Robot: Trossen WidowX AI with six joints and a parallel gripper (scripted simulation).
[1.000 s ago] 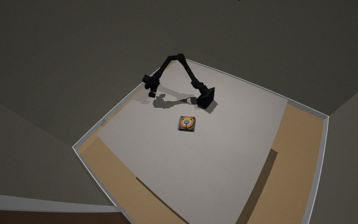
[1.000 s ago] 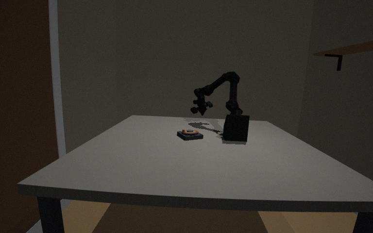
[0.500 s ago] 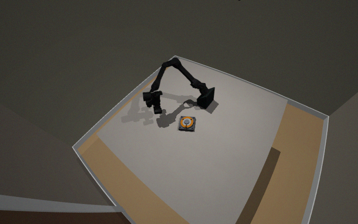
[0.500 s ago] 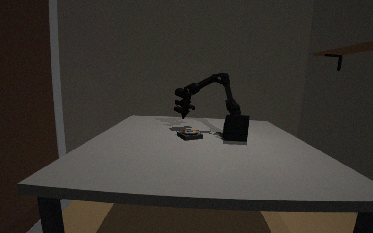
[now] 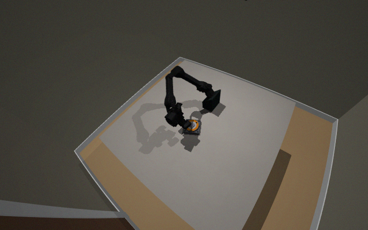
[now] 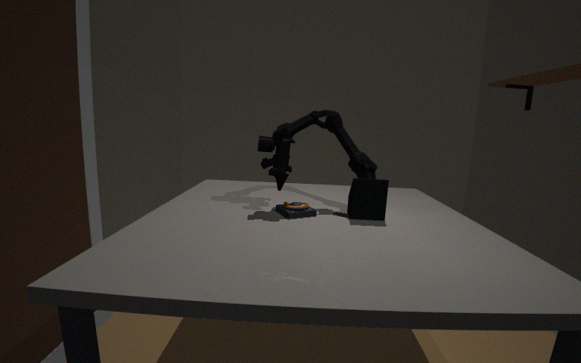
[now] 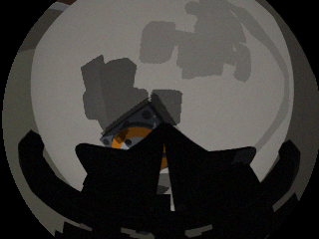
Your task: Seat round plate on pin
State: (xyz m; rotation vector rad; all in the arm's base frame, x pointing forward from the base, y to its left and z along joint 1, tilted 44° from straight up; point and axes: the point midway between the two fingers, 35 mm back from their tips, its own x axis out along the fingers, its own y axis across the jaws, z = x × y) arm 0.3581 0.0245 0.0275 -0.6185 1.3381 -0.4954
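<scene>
Right now my gripper tip is 6 cm past the round plate, 5 cm to the right of it and 4 cm above it.
</scene>
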